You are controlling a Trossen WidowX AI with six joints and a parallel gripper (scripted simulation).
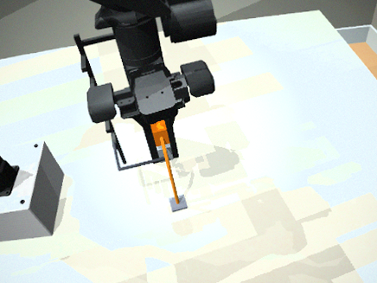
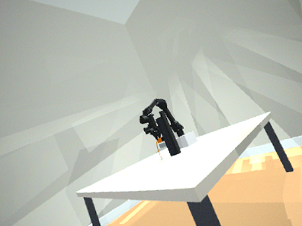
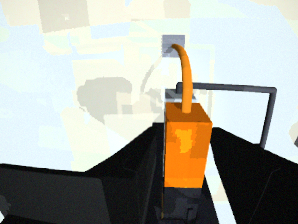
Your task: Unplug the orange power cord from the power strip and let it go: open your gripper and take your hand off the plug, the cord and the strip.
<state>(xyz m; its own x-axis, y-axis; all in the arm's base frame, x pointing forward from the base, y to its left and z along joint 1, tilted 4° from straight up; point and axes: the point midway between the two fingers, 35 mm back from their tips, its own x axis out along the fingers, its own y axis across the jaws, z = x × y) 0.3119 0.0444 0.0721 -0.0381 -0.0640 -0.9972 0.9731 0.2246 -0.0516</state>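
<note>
Now: gripper tip 10 mm past the orange plug and 30 mm to the right of it.
</note>
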